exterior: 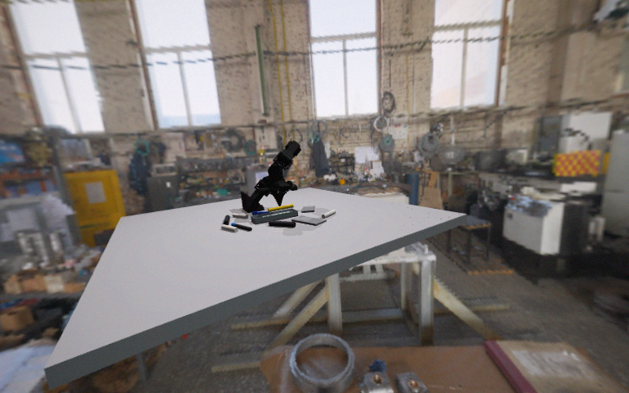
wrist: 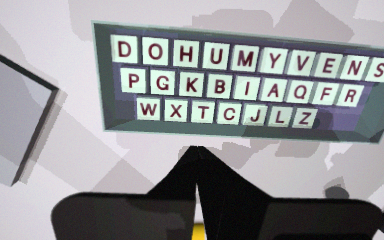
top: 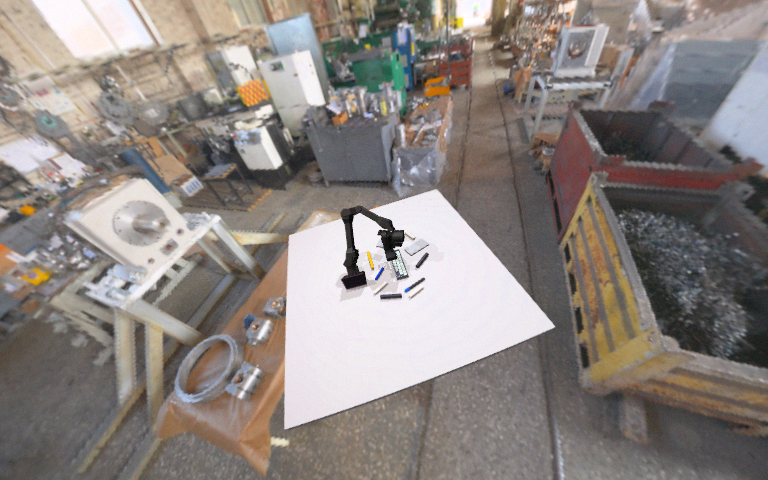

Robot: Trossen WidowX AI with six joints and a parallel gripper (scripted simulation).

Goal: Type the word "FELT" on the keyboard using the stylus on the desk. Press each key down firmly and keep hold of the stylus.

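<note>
The blue stylus is 70 mm behind my gripper tip, 50 mm to the right of it and 40 mm below it. Also, from my gripper tip: stylus tip: 50 mm behind, 20 mm to the right, 40 mm below; then flat grey plate: 190 mm ahead, 60 mm to the left, 50 mm below; then yellow pencil: 130 mm behind, 50 mm to the left, 40 mm below.
</note>
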